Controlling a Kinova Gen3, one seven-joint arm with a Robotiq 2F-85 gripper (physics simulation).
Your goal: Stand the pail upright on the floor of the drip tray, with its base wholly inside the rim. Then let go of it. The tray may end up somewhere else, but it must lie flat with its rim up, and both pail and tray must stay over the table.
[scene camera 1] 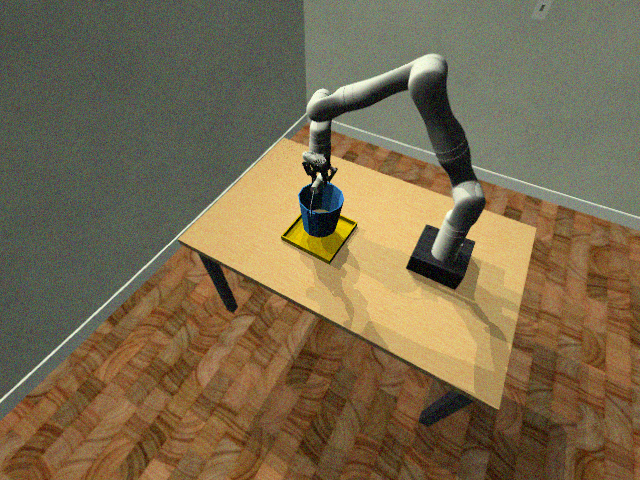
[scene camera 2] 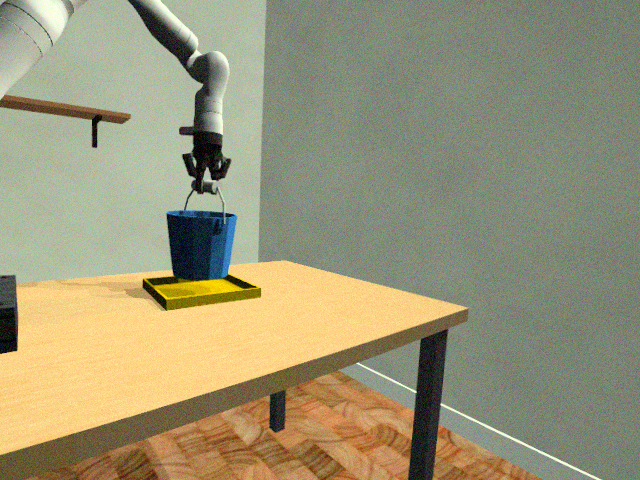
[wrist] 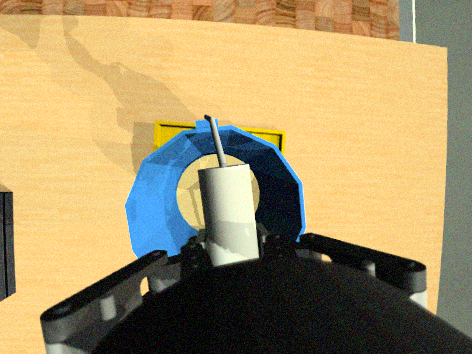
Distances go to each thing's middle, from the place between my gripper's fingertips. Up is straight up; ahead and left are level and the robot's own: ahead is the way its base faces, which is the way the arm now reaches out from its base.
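Yellow drip tray (scene camera 2: 172, 293): 10 mm behind my hand, 20 mm to the left of it, 260 mm below it.
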